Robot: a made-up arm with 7 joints.
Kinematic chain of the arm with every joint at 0, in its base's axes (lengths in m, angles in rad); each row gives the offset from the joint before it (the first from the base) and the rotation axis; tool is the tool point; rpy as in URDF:
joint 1: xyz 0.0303 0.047 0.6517 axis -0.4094 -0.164 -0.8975
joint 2: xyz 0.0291 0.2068 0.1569 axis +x
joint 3: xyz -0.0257 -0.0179 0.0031 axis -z
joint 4: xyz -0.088 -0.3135 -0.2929 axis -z
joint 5: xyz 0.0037 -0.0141 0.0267 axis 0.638 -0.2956 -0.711
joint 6: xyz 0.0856 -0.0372 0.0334 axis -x
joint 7: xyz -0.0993 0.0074 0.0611 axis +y
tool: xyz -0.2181 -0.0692 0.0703 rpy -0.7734 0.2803 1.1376
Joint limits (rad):
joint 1: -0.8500..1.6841
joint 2: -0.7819..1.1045
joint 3: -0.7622..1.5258
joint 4: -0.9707..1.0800
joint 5: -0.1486..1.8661
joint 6: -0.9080..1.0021
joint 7: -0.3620..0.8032
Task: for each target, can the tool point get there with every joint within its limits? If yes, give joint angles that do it. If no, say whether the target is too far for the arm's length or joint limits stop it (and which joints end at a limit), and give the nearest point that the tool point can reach.
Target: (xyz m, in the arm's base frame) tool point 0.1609 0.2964 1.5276
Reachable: no: joint limits stop it (at a limit: joint 1, joint 2, joint 5, joint 7) | nearest point 0.0184 0.1805 1.2346 | short by 0.346 m
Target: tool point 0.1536 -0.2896 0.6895
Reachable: yes | joints -0.3761 -0.0109 -0.5768 -0.5432 1.0904 0.4335 0.5116
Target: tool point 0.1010 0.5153 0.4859
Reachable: yes | joints 1.1164 0.7180 0.7268 0.5083 0.0961 0.7998 -0.2523
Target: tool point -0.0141 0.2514 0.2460
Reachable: yes | joints 1.1326 0.7186 -0.1636 0.1601 1.1417 -0.5619 0.0172
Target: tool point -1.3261 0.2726 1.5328
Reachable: no: too far | nearest point -0.7334 0.1664 1.1098 | short by 0.736 m
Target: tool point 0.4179 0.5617 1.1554
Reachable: no: joint limits stop it (at a limit: joint 2, joint 3, joint 4, joint 7) | nearest point 0.3041 0.5882 0.8365 | short by 0.340 m
